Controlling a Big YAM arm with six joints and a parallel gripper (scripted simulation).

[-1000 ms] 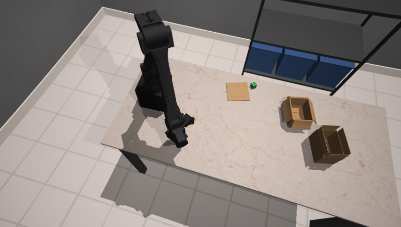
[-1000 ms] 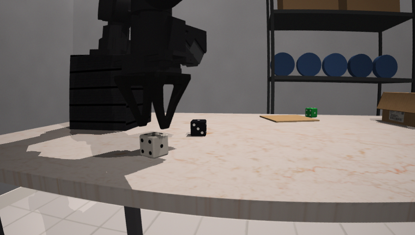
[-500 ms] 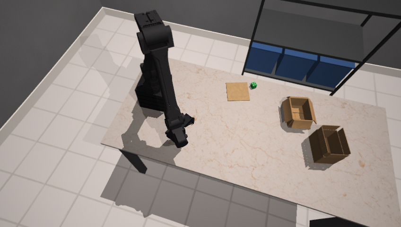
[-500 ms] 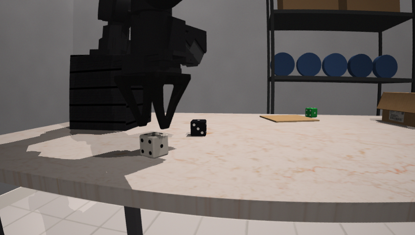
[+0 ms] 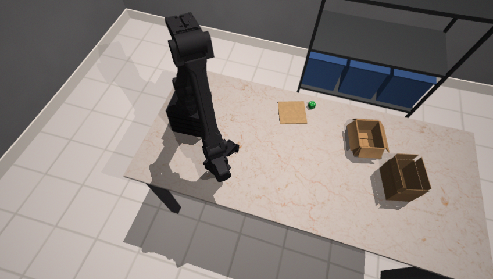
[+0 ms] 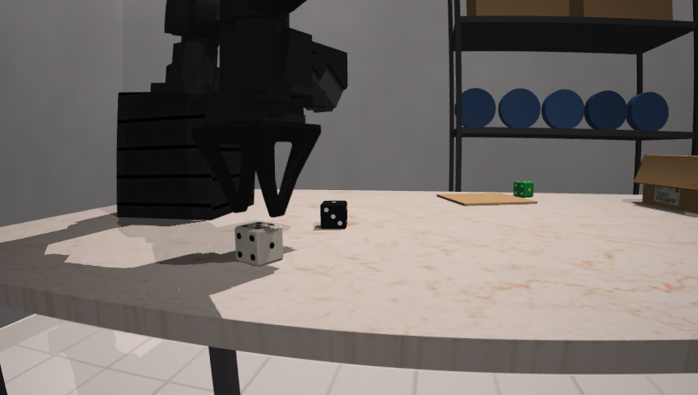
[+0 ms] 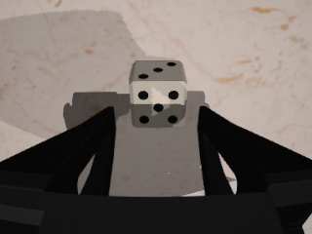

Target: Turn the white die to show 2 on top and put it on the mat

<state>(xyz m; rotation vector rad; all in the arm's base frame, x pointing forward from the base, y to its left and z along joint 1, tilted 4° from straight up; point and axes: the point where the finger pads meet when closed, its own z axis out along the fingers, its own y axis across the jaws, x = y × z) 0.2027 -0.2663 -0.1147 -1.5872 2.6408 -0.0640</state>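
Right now the mat is 290 mm ahead of my hand, 430 mm to the left of it and 50 mm below it. The rest, counted from my hand: black die 40 mm ahead, 150 mm to the left, 30 mm below; green die 380 mm ahead, 480 mm to the left, 30 mm below.
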